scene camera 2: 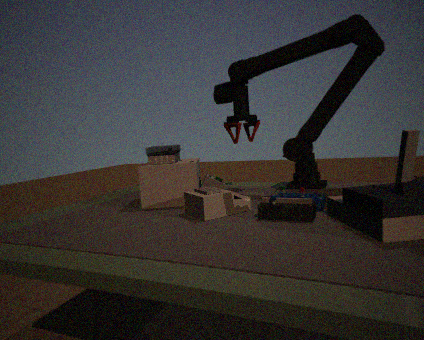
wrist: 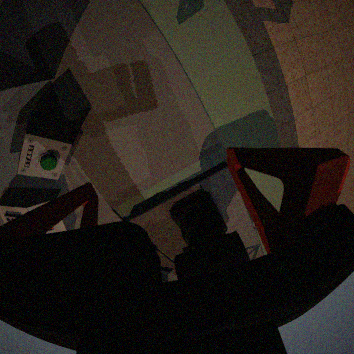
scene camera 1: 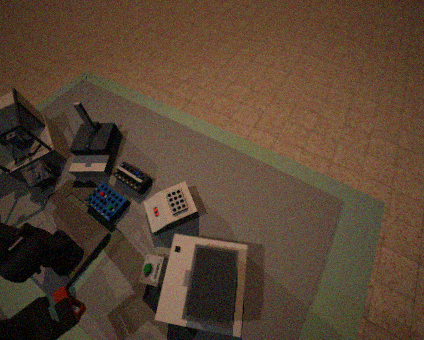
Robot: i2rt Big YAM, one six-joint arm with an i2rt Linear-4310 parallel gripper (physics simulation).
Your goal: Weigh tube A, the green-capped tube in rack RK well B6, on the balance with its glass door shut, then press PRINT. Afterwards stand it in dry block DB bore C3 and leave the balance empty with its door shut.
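A green-capped tube stands in the blue rack beside a red-capped one; well labels are unreadable. The pale dry block with rows of bores stands to the rack's right in scene camera 1. A glass-walled case, seemingly the balance, is cut by that view's left edge; its door state and PRINT button cannot be made out. My gripper is open and empty, pointing down, high above the table in scene camera 2, well above the rack and dry block.
A black block stands near the blue rack. A dark device with an upright post stands behind. A small box with a green button sits beside a large white dark-topped machine.
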